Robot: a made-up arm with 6 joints.
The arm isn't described. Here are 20 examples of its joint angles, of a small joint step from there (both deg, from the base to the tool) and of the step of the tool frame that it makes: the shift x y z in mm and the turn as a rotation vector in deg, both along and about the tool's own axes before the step.
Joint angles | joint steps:
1: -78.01 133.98 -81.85 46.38 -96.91 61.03 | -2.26 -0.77 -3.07 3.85 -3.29 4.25
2: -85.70 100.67 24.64 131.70 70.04 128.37 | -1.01 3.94 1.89 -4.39 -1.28 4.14
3: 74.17 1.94 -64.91 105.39 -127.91 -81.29 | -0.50 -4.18 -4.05 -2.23 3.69 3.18
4: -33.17 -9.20 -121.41 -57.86 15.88 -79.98 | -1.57 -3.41 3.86 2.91 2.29 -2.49
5: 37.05 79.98 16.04 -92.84 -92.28 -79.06 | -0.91 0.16 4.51 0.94 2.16 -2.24
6: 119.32 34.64 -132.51 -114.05 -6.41 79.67 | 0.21 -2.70 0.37 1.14 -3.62 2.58
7: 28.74 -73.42 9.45 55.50 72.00 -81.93 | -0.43 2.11 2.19 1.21 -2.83 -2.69
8: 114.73 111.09 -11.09 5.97 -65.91 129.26 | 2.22 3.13 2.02 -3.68 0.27 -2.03
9: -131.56 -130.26 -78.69 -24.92 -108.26 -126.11 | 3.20 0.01 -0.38 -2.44 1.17 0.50
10: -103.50 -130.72 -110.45 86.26 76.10 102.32 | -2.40 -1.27 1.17 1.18 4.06 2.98
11: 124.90 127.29 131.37 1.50 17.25 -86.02 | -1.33 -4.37 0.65 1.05 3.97 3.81
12: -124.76 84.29 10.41 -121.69 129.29 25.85 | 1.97 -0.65 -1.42 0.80 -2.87 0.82
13: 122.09 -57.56 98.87 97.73 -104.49 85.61 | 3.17 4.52 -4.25 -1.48 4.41 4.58
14: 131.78 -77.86 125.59 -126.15 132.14 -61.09 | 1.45 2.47 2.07 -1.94 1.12 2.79
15: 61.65 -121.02 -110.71 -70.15 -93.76 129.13 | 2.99 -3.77 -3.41 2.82 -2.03 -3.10
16: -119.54 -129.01 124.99 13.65 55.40 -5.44 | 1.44 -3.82 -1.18 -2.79 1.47 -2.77
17: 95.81 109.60 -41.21 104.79 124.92 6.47 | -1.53 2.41 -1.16 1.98 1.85 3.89
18: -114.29 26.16 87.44 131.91 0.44 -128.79 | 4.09 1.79 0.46 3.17 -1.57 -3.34
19: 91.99 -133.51 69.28 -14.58 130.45 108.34 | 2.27 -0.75 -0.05 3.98 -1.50 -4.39
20: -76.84 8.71 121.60 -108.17 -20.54 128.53 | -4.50 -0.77 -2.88 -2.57 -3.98 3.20
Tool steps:
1: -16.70 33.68 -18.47 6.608 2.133 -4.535
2: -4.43 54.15 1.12 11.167 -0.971 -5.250
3: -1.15 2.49 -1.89 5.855 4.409 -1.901
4: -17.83 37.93 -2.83 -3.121 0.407 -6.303
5: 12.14 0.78 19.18 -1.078 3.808 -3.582
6: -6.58 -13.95 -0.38 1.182 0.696 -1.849
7: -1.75 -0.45 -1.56 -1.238 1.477 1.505
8: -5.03 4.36 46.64 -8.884 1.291 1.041
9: -3.08 11.16 0.38 -4.563 -0.446 0.696
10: 22.94 -14.49 -11.71 1.175 -2.623 3.122
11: -12.21 13.96 -0.58 0.435 -2.837 -5.259
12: 13.94 2.81 -7.16 -1.344 3.141 -2.636
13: 9.54 6.26 -20.44 6.806 -2.536 0.463
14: -13.31 5.56 -4.58 4.067 -2.336 0.695
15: -7.50 15.32 18.78 -4.503 3.453 -4.547
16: 17.46 -18.40 5.41 -1.708 -0.868 5.624
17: 3.04 13.04 -2.08 4.775 -2.523 0.283
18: 17.03 -22.56 13.27 -1.532 -2.724 5.083
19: -4.54 -36.45 -9.54 -8.982 2.507 -3.966
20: -24.33 59.49 -9.04 8.974 2.221 -5.102
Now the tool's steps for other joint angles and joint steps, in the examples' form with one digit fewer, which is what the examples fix.
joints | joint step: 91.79 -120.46 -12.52 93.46 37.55 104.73 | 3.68 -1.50 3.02 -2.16 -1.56 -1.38
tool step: -0.6 31.2 13.2 0.17 -0.77 -4.94
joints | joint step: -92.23 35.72 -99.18 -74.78 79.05 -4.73 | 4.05 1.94 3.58 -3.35 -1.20 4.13
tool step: -1.3 15.7 8.9 3.40 0.84 7.06
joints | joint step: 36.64 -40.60 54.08 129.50 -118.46 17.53 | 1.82 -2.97 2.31 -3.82 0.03 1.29
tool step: -5.5 -22.5 -2.1 -1.59 1.70 2.55
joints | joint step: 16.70 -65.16 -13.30 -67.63 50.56 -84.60 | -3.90 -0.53 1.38 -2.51 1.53 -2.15
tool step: 6.0 -20.5 -0.1 -1.81 -1.39 1.79
